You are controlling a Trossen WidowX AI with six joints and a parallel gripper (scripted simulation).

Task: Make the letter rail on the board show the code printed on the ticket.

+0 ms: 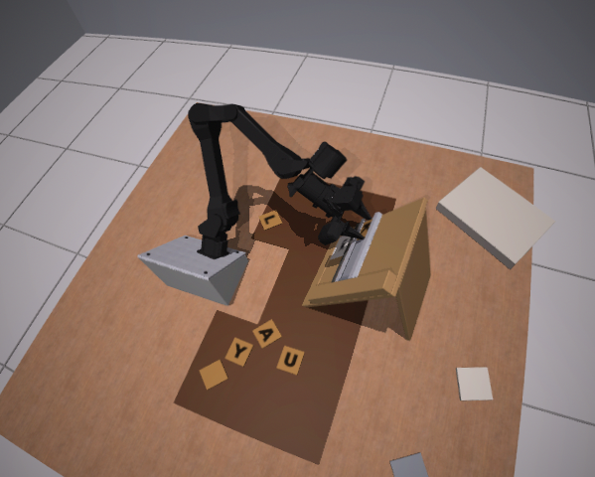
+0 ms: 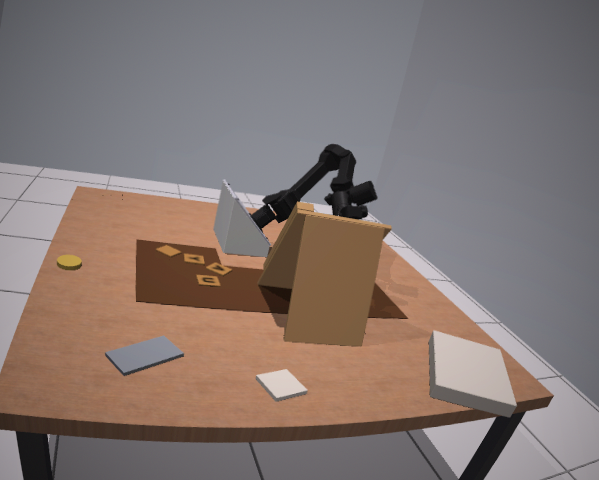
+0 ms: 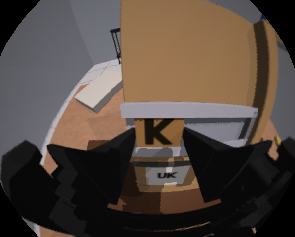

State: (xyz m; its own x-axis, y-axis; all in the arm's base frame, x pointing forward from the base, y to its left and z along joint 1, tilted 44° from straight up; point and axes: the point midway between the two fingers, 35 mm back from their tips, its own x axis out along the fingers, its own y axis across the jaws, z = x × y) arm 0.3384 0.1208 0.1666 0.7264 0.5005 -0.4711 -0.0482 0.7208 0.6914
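Now: gripper tip 50 mm past the white ticket, 20 mm to the left of it and 80 mm above it. Also, from my gripper tip: dark brown mat 160 mm behind, 180 mm to the right, 150 mm below; small white pad 380 mm ahead, 200 mm to the right, 150 mm below; white slab 310 mm ahead, 290 mm to the left, 140 mm below.
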